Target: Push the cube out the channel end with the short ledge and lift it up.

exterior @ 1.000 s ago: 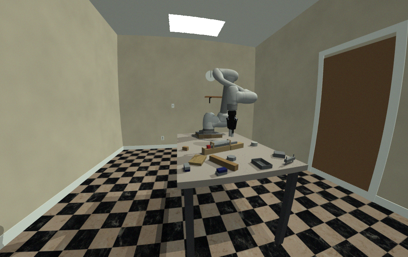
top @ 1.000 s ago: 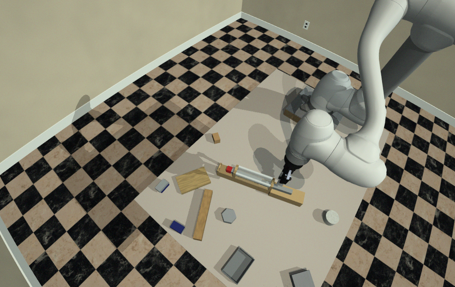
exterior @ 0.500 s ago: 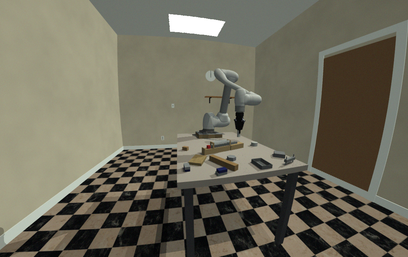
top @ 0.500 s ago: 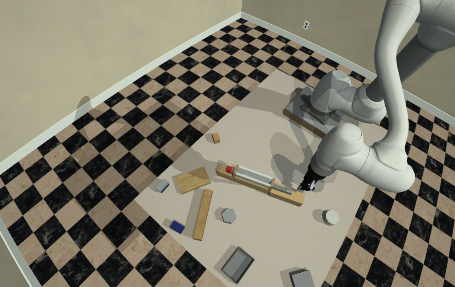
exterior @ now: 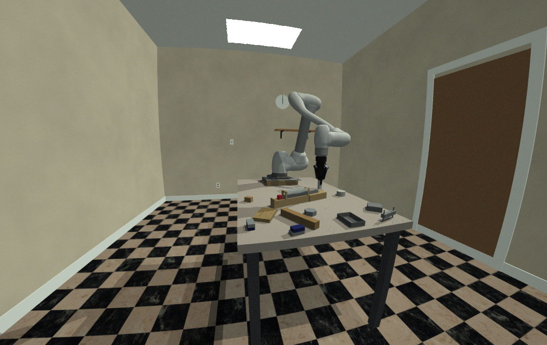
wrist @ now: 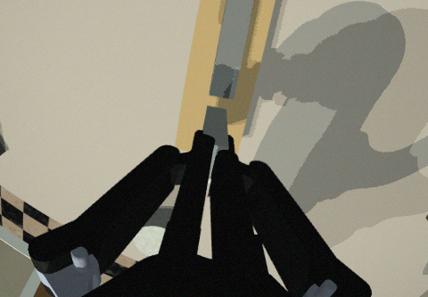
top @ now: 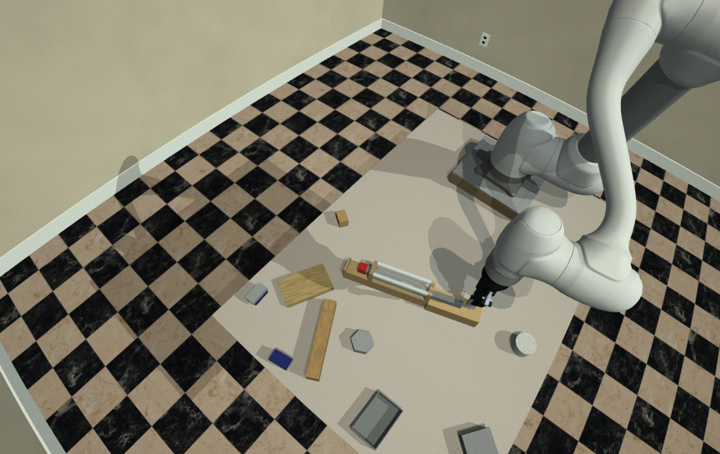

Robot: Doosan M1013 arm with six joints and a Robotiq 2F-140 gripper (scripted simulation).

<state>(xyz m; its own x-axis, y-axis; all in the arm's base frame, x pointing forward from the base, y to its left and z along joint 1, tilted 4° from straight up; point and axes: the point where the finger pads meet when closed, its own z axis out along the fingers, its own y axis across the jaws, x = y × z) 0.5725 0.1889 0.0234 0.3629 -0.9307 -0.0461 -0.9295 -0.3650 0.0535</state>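
Right now the red cube is 310 mm to the right of my hand, 120 mm ahead of it and 40 mm below it. From my hand the other things lie so: pale round disc: 190 mm to the left, 80 mm below, 40 mm behind; then grey block: 280 mm ahead, 240 mm to the left, 90 mm below; then raised frame: 200 mm to the right, 80 mm ahead, 40 mm below.
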